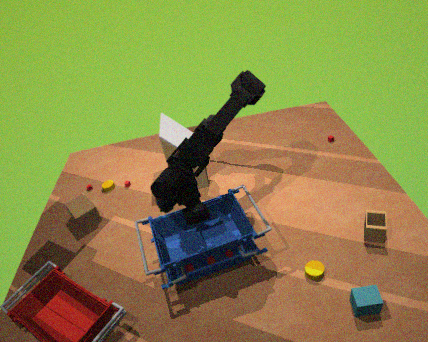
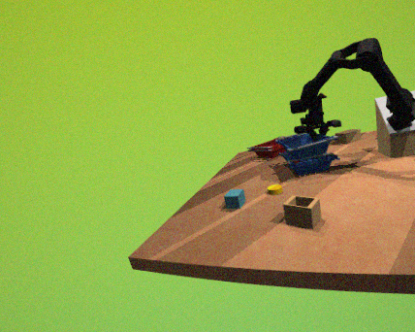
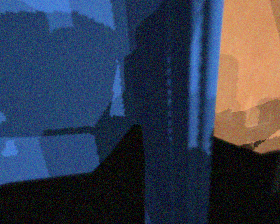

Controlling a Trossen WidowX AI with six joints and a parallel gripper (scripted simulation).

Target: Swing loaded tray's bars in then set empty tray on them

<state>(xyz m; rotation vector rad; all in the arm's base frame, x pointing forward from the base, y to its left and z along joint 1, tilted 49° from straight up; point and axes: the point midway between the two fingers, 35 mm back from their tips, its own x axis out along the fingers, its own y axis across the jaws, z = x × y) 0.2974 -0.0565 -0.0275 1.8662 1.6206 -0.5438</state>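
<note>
The blue tray is 7 cm ahead of my gripper tip, 3 cm above it and 1 cm to the left of it. Also, from my gripper tip: brown box: 47 cm to the left, 17 cm ahead, 7 cm below; tan block: 39 cm to the right, 27 cm behind, 6 cm below; teal cube: 36 cm ahead, 32 cm to the left, 6 cm below.
</note>
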